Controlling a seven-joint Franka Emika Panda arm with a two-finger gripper.
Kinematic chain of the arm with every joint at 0, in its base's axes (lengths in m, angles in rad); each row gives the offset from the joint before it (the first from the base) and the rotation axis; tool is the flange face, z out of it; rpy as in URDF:
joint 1: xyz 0 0 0.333 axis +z
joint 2: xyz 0 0 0 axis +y
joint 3: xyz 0 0 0.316 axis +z
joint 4: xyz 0.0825 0 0 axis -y
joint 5: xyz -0.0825 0 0.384 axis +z
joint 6: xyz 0 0 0 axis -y
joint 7: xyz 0.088 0 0 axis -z
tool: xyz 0 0 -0.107 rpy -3.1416 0 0
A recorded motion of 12 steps. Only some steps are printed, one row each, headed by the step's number.
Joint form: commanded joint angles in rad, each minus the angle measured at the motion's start. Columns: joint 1, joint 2, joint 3, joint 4, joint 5, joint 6, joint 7.
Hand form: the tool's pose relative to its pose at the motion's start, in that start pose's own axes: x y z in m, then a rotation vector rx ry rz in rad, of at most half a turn. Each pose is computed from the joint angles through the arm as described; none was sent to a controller.
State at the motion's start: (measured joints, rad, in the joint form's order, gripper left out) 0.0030 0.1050 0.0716 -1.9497 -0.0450 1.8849 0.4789
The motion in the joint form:
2: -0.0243 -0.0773 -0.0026 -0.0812 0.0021 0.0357 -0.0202
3: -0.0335 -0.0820 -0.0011 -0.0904 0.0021 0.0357 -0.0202
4: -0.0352 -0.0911 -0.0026 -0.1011 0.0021 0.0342 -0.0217
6: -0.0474 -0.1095 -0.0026 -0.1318 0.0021 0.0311 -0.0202
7: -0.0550 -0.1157 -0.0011 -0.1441 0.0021 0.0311 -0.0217
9: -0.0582 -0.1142 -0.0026 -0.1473 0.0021 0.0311 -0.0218
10: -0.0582 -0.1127 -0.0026 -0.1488 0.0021 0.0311 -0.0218
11: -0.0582 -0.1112 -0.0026 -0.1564 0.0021 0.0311 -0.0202
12: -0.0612 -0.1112 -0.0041 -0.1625 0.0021 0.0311 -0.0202
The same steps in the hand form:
2: -0.0135 0.0222 -0.0045 0.0143 0.0270 0.0074
3: -0.0138 0.0267 -0.0024 0.0131 0.0223 0.0148
4: -0.0162 0.0296 -0.0017 0.0116 0.0194 0.0165
6: -0.0212 0.0386 0.0042 0.0055 0.0047 0.0297
7: -0.0227 0.0426 0.0071 0.0034 -0.0014 0.0341
9: -0.0220 0.0449 0.0095 0.0022 -0.0062 0.0384
10: -0.0221 0.0448 0.0110 0.0010 -0.0090 0.0382
11: -0.0231 0.0450 0.0153 -0.0026 -0.0173 0.0394
12: -0.0232 0.0475 0.0183 -0.0045 -0.0233 0.0436

